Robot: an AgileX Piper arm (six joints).
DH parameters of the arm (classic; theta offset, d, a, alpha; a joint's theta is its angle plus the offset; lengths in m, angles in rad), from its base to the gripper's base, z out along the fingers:
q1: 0 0.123 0 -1.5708
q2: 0.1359 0 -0.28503 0
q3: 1.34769 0 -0.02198 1.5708
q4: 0 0.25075 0 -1.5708
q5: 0 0 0 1.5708
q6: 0 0.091 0 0
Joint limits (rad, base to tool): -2.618..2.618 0..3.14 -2.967..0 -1.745..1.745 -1.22..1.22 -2.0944..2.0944
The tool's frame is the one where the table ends.
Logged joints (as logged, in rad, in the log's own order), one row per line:
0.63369, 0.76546, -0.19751, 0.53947, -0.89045, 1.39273
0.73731, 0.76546, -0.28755, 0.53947, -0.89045, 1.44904
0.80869, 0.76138, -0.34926, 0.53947, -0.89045, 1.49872
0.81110, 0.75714, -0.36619, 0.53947, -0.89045, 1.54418
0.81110, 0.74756, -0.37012, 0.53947, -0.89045, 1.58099
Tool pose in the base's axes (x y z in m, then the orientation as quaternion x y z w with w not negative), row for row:
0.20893, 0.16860, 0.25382, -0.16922, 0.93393, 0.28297, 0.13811
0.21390, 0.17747, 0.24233, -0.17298, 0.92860, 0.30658, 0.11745
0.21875, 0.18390, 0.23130, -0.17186, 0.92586, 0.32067, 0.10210
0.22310, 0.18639, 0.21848, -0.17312, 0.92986, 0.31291, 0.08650
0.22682, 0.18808, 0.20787, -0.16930, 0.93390, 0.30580, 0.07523
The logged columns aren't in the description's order. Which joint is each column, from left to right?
Columns, left to right: q4, q5, q6, q1, q3, q2.
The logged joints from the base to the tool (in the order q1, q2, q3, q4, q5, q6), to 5 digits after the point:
0.53947, 1.39273, -0.89045, 0.63369, 0.76546, -0.19751
0.53947, 1.44904, -0.89045, 0.73731, 0.76546, -0.28755
0.53947, 1.49872, -0.89045, 0.80869, 0.76138, -0.34926
0.53947, 1.54418, -0.89045, 0.81110, 0.75714, -0.36619
0.53947, 1.58099, -0.89045, 0.81110, 0.74756, -0.37012

